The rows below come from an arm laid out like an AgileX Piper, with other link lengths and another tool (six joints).
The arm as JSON. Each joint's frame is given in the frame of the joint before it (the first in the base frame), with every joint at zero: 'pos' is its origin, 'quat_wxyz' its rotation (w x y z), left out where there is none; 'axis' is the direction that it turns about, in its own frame. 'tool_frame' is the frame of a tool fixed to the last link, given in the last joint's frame.
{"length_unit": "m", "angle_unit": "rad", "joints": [
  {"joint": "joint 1", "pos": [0.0, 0.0, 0.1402], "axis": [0.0, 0.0, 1.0]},
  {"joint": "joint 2", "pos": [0.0, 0.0, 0.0], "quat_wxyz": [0.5, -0.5, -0.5, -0.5], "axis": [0.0, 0.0, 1.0]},
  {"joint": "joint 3", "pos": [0.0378, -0.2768, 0.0], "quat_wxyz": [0.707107, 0.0, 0.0, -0.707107], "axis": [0.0, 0.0, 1.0]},
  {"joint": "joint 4", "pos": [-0.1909, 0.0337, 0.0], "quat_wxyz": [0.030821, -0.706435, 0.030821, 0.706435], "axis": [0.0, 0.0, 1.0]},
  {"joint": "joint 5", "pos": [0.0, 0.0, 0.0], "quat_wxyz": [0.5, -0.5, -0.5, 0.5], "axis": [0.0, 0.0, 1.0]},
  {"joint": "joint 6", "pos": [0.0, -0.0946, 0.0], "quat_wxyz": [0.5, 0.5, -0.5, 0.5], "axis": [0.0, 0.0, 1.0]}
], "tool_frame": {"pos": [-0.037, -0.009, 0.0], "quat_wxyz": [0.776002, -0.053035, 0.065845, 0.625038]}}
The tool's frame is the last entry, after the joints.
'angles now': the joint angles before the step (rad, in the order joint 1, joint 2, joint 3, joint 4, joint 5, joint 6). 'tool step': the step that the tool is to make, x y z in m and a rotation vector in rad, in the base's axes. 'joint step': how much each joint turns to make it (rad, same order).
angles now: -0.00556, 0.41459, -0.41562, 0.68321, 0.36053, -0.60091
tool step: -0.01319, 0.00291, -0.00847, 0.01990, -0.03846, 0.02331
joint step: -0.00003, -0.09204, 0.03632, 0.03479, 0.02672, -0.01300
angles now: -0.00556, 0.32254, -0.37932, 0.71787, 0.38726, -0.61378
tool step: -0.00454, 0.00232, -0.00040, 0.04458, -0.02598, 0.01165
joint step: -0.00002, -0.03252, 0.00189, 0.04591, 0.00660, 0.00011
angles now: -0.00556, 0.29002, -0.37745, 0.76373, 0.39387, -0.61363
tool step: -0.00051, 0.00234, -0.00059, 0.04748, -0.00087, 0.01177
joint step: 0.00005, -0.00384, 0.00000, 0.04873, 0.00454, 0.00008
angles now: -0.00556, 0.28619, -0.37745, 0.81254, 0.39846, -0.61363
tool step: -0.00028, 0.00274, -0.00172, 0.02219, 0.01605, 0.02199
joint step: -0.00002, -0.00001, 0.00001, 0.02597, 0.02400, -0.00034
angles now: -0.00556, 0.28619, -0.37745, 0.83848, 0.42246, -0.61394
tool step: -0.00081, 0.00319, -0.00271, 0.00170, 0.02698, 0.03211
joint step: 0.00007, -0.00095, -0.00002, 0.00715, 0.04193, 0.00009
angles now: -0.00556, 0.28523, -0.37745, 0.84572, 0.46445, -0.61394
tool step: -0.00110, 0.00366, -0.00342, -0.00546, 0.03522, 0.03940
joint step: -0.00006, 0.00001, 0.00000, 0.00156, 0.05314, -0.00010
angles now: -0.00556, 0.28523, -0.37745, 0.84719, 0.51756, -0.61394
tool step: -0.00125, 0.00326, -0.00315, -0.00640, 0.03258, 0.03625
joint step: -0.00004, 0.00001, 0.00001, 0.00007, 0.04918, -0.00008
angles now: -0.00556, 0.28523, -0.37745, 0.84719, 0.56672, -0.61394
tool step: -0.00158, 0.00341, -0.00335, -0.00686, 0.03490, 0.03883
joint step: 0.00002, 0.00001, 0.00003, 0.00001, 0.05261, -0.00003
